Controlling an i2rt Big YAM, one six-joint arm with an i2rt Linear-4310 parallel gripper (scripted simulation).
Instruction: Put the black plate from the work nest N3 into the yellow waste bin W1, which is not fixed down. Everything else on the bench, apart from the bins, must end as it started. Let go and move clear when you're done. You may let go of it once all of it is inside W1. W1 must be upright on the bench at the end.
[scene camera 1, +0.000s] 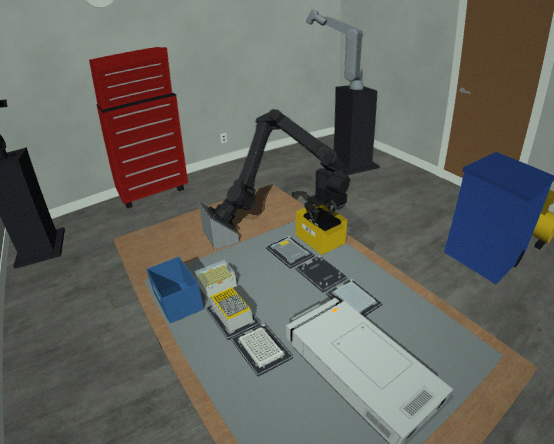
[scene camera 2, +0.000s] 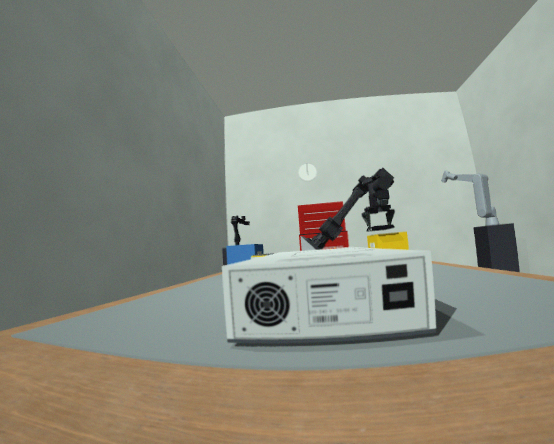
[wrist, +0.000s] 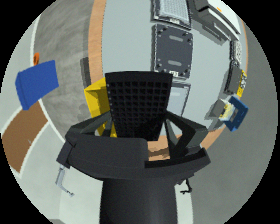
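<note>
A yellow waste bin (scene camera 1: 322, 241) is visible, and the wrist view shows the bin as well (wrist: 97, 100). I also see a black plate (wrist: 139, 88) and my gripper (wrist: 138, 113).
</note>
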